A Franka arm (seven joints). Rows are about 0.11 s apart.
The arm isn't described. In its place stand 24 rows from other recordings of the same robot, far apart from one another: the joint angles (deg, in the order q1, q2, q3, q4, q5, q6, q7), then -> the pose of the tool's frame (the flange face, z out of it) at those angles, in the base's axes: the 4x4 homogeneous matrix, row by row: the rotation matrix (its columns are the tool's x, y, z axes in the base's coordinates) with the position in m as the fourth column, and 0 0 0 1 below.
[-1.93 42.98 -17.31 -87.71 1.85 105.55 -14.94] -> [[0.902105 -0.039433 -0.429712 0.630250], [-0.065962 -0.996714 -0.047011 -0.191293], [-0.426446 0.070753 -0.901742 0.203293], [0 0 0 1]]
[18.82 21.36 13.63 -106.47 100.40 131.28 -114.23] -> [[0.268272 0.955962 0.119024 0.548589], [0.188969 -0.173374 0.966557 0.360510], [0.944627 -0.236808 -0.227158 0.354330], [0 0 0 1]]
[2.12 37.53 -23.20 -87.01 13.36 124.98 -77.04] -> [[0.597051 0.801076 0.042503 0.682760], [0.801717 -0.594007 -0.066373 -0.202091], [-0.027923 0.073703 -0.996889 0.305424], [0 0 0 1]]
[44.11 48.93 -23.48 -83.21 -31.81 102.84 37.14] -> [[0.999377 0.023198 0.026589 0.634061], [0.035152 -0.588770 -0.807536 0.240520], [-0.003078 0.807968 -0.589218 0.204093], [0 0 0 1]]
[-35.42 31.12 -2.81 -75.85 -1.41 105.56 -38.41] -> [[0.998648 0.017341 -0.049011 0.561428], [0.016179 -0.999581 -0.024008 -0.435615], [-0.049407 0.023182 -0.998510 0.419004], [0 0 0 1]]
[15.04 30.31 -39.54 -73.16 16.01 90.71 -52.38] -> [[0.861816 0.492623 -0.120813 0.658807], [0.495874 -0.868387 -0.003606 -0.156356], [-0.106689 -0.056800 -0.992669 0.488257], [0 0 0 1]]
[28.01 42.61 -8.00 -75.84 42.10 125.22 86.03] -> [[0.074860 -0.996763 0.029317 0.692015], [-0.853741 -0.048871 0.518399 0.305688], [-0.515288 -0.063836 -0.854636 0.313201], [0 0 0 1]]
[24.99 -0.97 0.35 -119.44 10.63 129.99 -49.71] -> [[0.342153 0.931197 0.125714 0.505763], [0.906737 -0.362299 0.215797 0.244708], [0.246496 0.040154 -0.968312 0.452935], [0 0 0 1]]
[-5.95 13.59 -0.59 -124.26 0.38 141.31 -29.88] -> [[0.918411 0.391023 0.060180 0.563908], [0.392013 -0.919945 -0.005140 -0.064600], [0.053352 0.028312 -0.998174 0.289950], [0 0 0 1]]
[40.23 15.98 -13.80 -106.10 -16.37 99.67 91.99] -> [[0.529893 -0.832323 -0.162638 0.526026], [-0.787184 -0.411374 -0.459470 0.240392], [0.315523 0.371496 -0.873176 0.356739], [0 0 0 1]]
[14.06 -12.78 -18.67 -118.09 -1.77 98.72 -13.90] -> [[0.976809 0.175468 -0.122700 0.477546], [0.182532 -0.981987 0.048832 -0.050722], [-0.111921 -0.070096 -0.991242 0.515140], [0 0 0 1]]
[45.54 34.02 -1.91 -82.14 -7.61 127.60 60.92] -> [[0.950141 -0.209900 0.230594 0.530659], [-0.227304 -0.972467 0.051393 0.506829], [0.213458 -0.101245 -0.971692 0.366594], [0 0 0 1]]
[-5.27 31.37 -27.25 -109.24 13.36 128.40 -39.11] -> [[0.987953 -0.003129 -0.154723 0.526401], [0.000250 -0.999762 0.021815 -0.314166], [-0.154754 -0.021591 -0.987717 0.225275], [0 0 0 1]]
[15.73 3.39 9.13 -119.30 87.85 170.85 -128.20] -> [[0.032109 0.730126 0.682558 0.547735], [0.712470 -0.495665 0.496692 0.175526], [0.700967 0.470354 -0.536108 0.442965], [0 0 0 1]]
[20.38 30.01 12.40 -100.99 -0.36 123.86 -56.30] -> [[0.036072 0.987991 -0.150242 0.551012], [0.999094 -0.032254 0.027778 0.341393], [0.022598 -0.151108 -0.988259 0.265552], [0 0 0 1]]
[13.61 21.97 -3.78 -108.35 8.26 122.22 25.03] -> [[0.927725 -0.342039 -0.149455 0.602828], [-0.334769 -0.939534 0.072149 0.112758], [-0.165096 -0.016901 -0.986133 0.291953], [0 0 0 1]]
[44.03 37.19 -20.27 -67.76 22.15 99.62 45.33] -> [[0.914882 -0.385731 -0.119171 0.618122], [-0.370984 -0.919674 0.128729 0.384217], [-0.159253 -0.073562 -0.984493 0.420149], [0 0 0 1]]
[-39.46 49.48 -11.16 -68.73 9.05 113.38 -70.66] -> [[0.940776 0.335416 -0.049359 0.513826], [0.337701 -0.939979 0.048961 -0.547672], [-0.029974 -0.062730 -0.997580 0.259853], [0 0 0 1]]
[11.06 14.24 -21.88 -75.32 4.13 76.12 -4.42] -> [[0.971223 -0.100882 -0.215750 0.593731], [-0.099147 -0.994894 0.018877 -0.073821], [-0.216553 0.003057 -0.976266 0.588677], [0 0 0 1]]
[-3.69 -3.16 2.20 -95.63 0.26 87.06 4.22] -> [[0.990574 -0.099419 -0.094227 0.529533], [-0.099402 -0.995035 0.004882 -0.012725], [-0.094244 0.004530 -0.995539 0.604099], [0 0 0 1]]
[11.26 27.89 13.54 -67.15 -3.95 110.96 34.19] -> [[0.954965 -0.165601 0.246207 0.674568], [-0.206413 -0.966852 0.150303 0.258977], [0.213156 -0.194355 -0.957492 0.550082], [0 0 0 1]]
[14.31 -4.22 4.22 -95.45 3.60 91.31 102.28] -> [[0.106801 -0.994134 -0.017045 0.502733], [-0.992685 -0.107585 0.054792 0.176992], [-0.056305 0.011069 -0.998352 0.621636], [0 0 0 1]]
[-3.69 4.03 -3.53 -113.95 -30.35 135.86 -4.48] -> [[0.931197 0.200392 0.304491 0.594246], [0.315306 -0.861960 -0.396997 -0.080416], [0.182904 0.465690 -0.865840 0.461783], [0 0 0 1]]
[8.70 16.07 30.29 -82.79 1.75 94.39 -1.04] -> [[0.774056 0.618131 -0.136937 0.513559], [0.631964 -0.767406 0.108214 0.367410], [-0.038196 -0.170303 -0.984651 0.544319], [0 0 0 1]]
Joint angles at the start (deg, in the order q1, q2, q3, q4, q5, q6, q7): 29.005 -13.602 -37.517 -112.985 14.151 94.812 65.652
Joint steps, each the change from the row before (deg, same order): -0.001 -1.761 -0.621 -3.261 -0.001 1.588 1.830; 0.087 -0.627 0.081 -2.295 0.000 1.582 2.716; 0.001 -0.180 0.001 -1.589 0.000 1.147 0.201; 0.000 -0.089 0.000 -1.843 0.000 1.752 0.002; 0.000 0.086 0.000 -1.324 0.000 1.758 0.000; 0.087 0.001 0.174 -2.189 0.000 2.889 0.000
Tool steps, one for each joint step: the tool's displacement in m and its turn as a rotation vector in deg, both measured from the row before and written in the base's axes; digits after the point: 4 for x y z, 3 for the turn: -0.0092 -0.0050 -0.0135 1.018 1.024 -2.383; -0.0035 0.0028 -0.0124 0.109 1.382 -2.542; -0.0020 0.0014 -0.0102 0.064 0.448 -0.364; -0.0015 0.0015 -0.0122 -0.060 0.151 -0.378; 0.0000 0.0008 -0.0091 -0.227 -0.208 -0.464; -0.0006 0.0034 -0.0139 -0.365 -0.474 -0.498
